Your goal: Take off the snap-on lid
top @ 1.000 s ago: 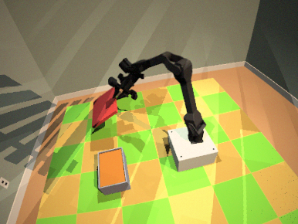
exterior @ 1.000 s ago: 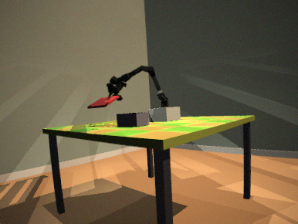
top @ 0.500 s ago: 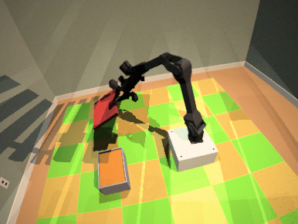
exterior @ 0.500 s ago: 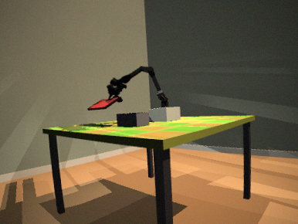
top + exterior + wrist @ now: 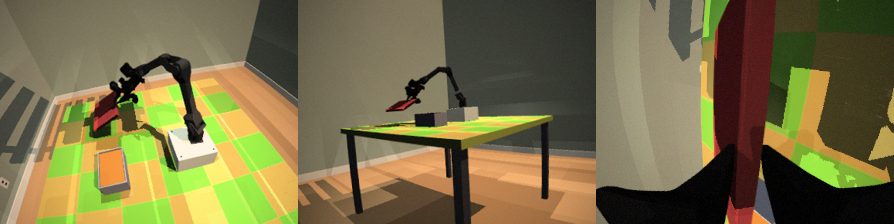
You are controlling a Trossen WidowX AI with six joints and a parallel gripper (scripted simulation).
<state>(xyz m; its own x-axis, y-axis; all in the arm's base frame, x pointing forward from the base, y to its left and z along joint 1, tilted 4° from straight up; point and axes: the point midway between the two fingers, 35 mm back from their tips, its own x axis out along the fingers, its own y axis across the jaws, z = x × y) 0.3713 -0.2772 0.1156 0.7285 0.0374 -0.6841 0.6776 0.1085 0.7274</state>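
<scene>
My gripper tip is 70 mm short of the red lid, 10 mm to the right of it and 30 mm above it. From my gripper tip the other things lie so: grey storage box 40 mm ahead, 350 mm to the left, 150 mm below.
</scene>
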